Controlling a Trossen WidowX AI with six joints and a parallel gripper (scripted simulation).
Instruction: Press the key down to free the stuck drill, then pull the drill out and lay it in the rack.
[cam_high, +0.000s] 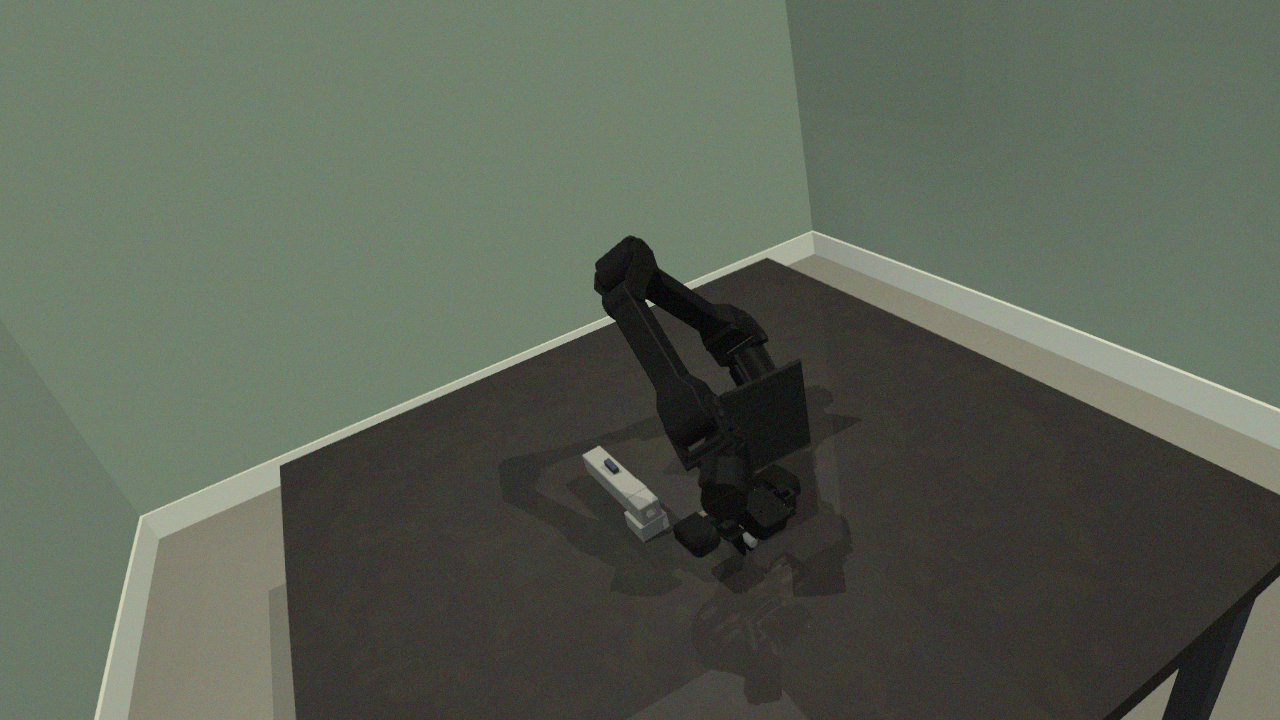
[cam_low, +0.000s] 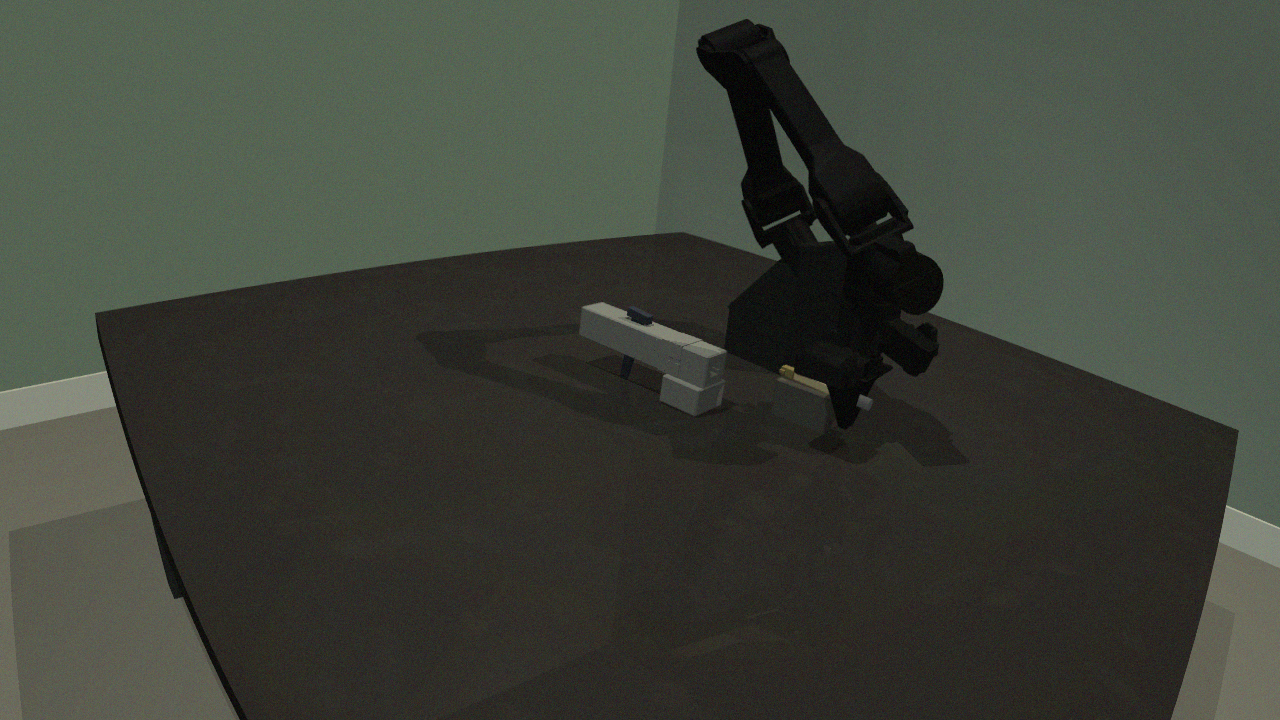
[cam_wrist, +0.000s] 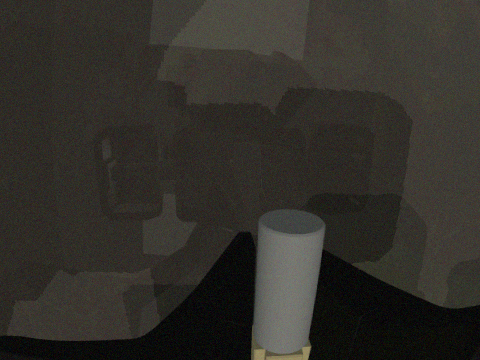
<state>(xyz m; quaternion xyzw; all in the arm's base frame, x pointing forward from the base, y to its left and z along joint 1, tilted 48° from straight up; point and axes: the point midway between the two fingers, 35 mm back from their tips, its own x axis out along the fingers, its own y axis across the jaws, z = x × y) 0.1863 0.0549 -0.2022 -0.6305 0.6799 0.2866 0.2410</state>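
Now: gripper tip 5 cm to the left of the rack block and 1 cm below it. The rest, counted from my gripper tip: dark blue t-shaped peg: 24 cm to the right, 8 cm ahead, 4 cm above; then pale housing: 22 cm to the right, 8 cm ahead, 3 cm above.
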